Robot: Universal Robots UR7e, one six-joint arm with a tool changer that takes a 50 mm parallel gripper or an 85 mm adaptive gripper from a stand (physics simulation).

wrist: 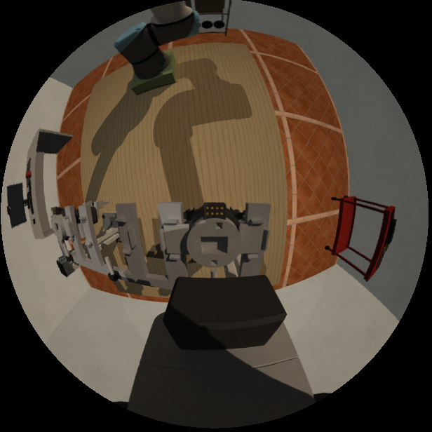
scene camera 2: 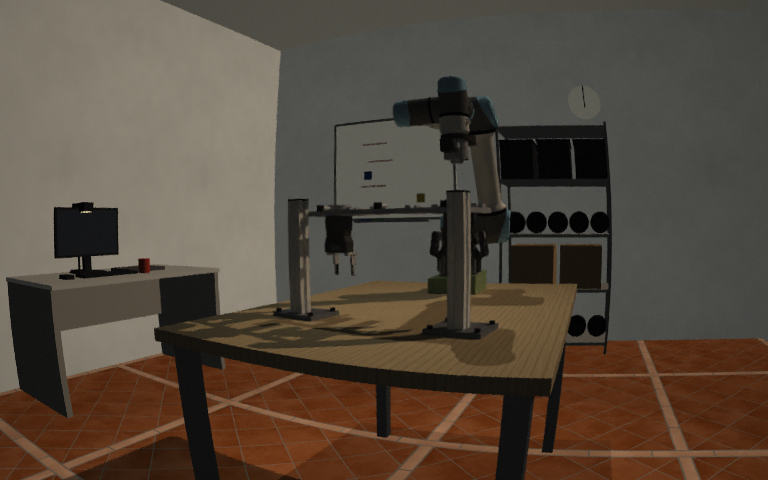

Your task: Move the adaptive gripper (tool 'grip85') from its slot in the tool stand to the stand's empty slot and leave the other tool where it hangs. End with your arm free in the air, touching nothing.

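Frame: origin at the arm's base, x ahead, y left, z up, level; centimetres.
Seen in the pictures: hand at its tool point: [scene camera 2: 456, 159].
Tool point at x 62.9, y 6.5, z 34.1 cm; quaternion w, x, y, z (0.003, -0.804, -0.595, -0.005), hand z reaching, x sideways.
A point is followed by its place in that frame.
The adaptive gripper [scene camera 2: 434, 243] [wrist: 200, 230] hangs in the right slot of the tool stand [scene camera 2: 458, 260] {y 8.1, x 77.6, z 10.3 cm} [wrist: 126, 215]; its round coupling plate faces up between two fork arms. The stand's post partly hides it, including its fingertips, in the scene view. The arm's bare coupling [scene camera 2: 454, 153] {y 6.4, x 66.0, z 35.1 cm} is a little above it, apart from it, and carries no tool. The other tool, the 50 mm gripper [scene camera 2: 338, 234], hangs in the left slot with its two fingers pointing down. The empty slot is between the two tools.
The stand's left post [scene camera 2: 300, 260] {y -34.5, x 64.0, z 9.2 cm} and crossbar [scene camera 2: 396, 211] {y -7.6, x 68.5, z 21.2 cm} stand near the end of the wooden table [scene camera 2: 362, 356] {y -7.2, x 98.7, z -6.3 cm} [wrist: 225, 160]. The arm's green base block [scene camera 2: 478, 283] {y 7.5, x 5.8, z -2.9 cm} [wrist: 155, 81] is at the far end. A red cart [wrist: 345, 225] stands on the floor.
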